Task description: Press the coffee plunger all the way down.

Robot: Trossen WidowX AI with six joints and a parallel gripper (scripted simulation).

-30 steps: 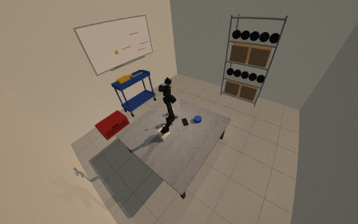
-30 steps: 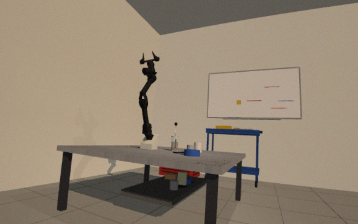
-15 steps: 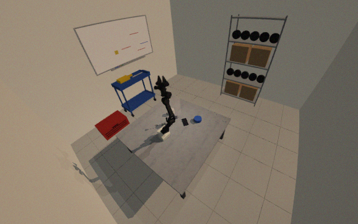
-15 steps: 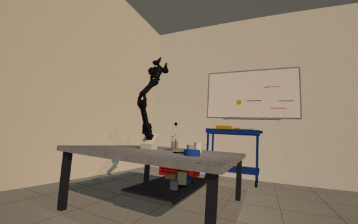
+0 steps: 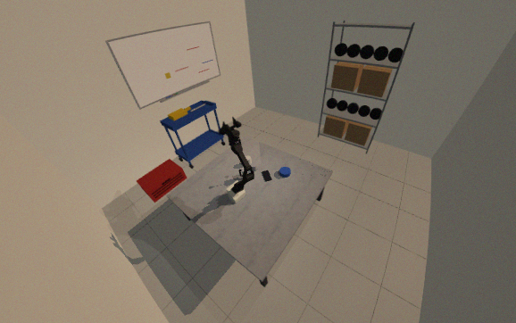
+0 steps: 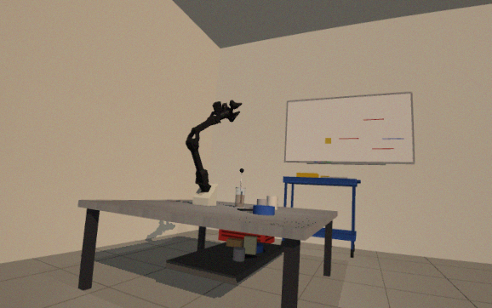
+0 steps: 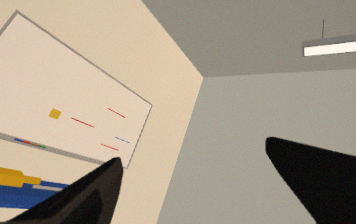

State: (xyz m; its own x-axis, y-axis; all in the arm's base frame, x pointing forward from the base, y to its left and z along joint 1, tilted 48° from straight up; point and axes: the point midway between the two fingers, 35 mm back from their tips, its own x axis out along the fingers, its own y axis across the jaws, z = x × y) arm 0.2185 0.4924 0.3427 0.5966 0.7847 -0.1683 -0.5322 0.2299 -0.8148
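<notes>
The coffee press is 610 mm below my gripper tip, 50 mm ahead of it and 10 mm to the right of it. Also, from my gripper tip: white cylinder: 700 mm below, 250 mm ahead, 110 mm to the left.
</notes>
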